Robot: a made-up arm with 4 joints. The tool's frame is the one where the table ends. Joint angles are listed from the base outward.
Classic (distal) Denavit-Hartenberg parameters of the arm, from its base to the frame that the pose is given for. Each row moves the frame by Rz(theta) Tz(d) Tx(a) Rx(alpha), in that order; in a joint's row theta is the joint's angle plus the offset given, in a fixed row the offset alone. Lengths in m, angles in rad.
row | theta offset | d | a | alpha
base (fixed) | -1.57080 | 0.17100 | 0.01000 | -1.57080
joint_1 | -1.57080 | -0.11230 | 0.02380 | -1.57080
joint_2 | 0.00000 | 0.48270 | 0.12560 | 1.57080
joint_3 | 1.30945 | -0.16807 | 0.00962 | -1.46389
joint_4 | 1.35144 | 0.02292 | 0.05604 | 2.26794
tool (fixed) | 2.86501 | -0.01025 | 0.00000 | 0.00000
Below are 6 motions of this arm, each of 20 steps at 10 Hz.
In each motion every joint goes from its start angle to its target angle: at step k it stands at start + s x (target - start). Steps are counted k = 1, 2, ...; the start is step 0. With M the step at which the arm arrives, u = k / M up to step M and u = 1 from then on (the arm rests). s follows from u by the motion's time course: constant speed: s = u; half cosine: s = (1 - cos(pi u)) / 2; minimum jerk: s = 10 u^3 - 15 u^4 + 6 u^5.
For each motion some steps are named. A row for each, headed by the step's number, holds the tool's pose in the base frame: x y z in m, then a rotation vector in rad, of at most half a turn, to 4 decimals.
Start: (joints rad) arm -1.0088 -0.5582 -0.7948 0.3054
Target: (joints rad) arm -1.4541 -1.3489 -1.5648 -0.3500
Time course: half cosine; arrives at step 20
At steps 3, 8, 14, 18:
3: -0.2324 -0.0687 0.7340 -1.2732 0.3571 -0.3805
8: -0.1680 0.0338 0.7558 -1.5673 0.8207 -0.4242
14: -0.0508 0.1619 0.7339 -1.8341 1.6341 -0.5744
18: -0.0035 0.1965 0.7107 -1.8564 1.9918 -0.6588

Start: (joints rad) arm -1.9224 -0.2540 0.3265 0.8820
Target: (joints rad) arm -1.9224 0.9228 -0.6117 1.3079
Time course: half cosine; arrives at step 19
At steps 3, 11, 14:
3: -0.2951 0.2875 0.5416 -0.9239 -0.8382 -0.4426
11: -0.3186 0.1539 0.6051 -0.9331 -1.2905 0.4190
14: -0.3010 0.1087 0.6302 -0.8217 -1.4968 0.7485

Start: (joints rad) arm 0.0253 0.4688 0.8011 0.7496
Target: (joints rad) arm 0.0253 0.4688 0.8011 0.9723
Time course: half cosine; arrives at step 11
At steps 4, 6, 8, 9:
4: -0.3469 -0.4516 0.1894 1.6362 -0.3732 -0.5008
6: -0.3454 -0.4497 0.1919 1.6496 -0.3791 -0.5677
8: -0.3439 -0.4480 0.1942 1.6610 -0.3843 -0.6295
9: -0.3433 -0.4474 0.1951 1.6649 -0.3862 -0.6520

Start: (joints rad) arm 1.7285 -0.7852 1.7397 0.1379
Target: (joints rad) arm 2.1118 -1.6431 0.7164 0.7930
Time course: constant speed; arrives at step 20
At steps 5, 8, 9, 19, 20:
5: -0.1333 -0.1604 -0.3314 -1.9421 -1.5563 0.2140
8: -0.1010 -0.1306 -0.3384 -1.8956 -1.8493 0.1735
9: -0.0904 -0.1197 -0.3399 -1.8786 -1.9453 0.1537
19: 0.0022 0.0124 -0.3277 1.5477 2.5313 0.2160
20: 0.0096 0.0271 -0.3237 1.4790 2.4948 0.2604

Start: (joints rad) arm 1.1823 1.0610 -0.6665 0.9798
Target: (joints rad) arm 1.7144 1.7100 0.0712 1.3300
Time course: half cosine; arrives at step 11
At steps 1, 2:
1: -0.2758 -0.0832 -0.3244 1.2929 -1.1772 -1.5781
2: -0.2693 -0.0614 -0.3259 1.3671 -1.1986 -1.6307

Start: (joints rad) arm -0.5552 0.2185 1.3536 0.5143
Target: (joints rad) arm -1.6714 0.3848 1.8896 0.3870
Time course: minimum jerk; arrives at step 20
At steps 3, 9, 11, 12, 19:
3: -0.3501 -0.3285 0.4965 1.4543 -0.0356 -0.2855
9: -0.3566 -0.1755 0.5938 1.2205 -0.0015 -0.1539
11: -0.3596 -0.0899 0.6175 1.1026 0.0332 -0.1009
12: -0.3610 -0.0477 0.6228 1.0454 0.0535 -0.0790
19: -0.3656 0.1011 0.6102 0.8413 0.1404 -0.0228

